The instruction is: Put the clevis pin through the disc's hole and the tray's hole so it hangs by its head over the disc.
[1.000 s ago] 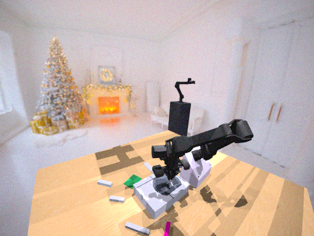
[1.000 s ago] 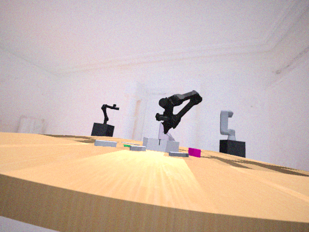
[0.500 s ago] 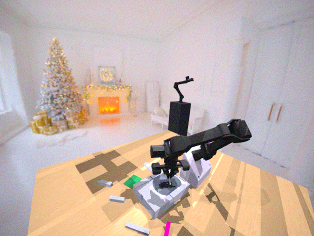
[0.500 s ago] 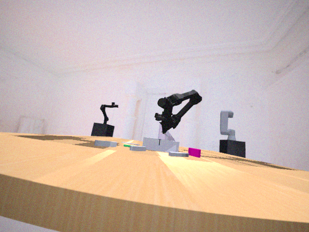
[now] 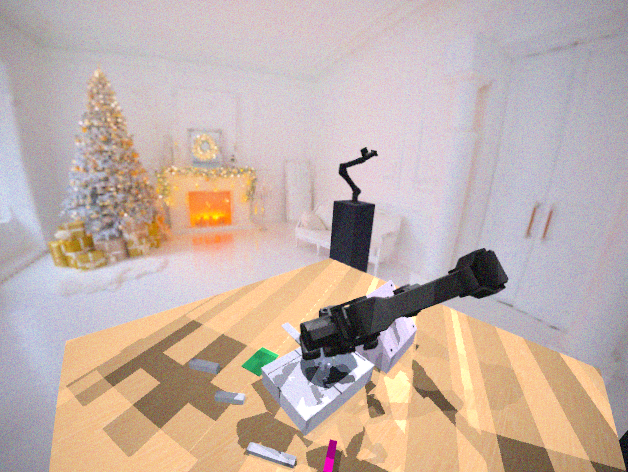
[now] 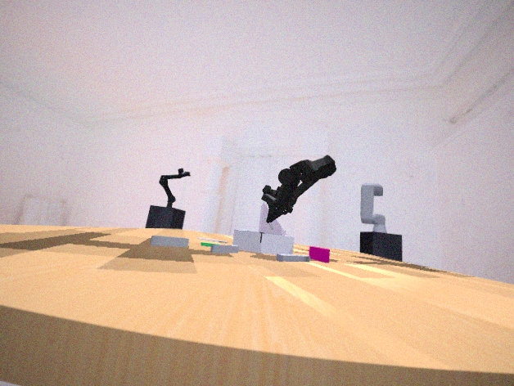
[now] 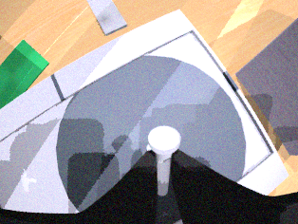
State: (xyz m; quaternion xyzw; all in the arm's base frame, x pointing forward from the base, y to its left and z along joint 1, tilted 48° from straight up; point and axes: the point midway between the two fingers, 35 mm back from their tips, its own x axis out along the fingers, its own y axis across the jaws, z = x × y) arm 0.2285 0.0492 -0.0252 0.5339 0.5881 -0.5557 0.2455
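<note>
Right now my gripper tip is 1 cm to the right of the steel clevis pin. Also, from my gripper tip: steel tray: 6 cm below, 4 cm ahead, 1 cm to the right; then green flat piece: 17 cm to the right, 13 cm ahead, 10 cm below; then grey aluminium disc: 4 cm below, 1 cm to the right.
</note>
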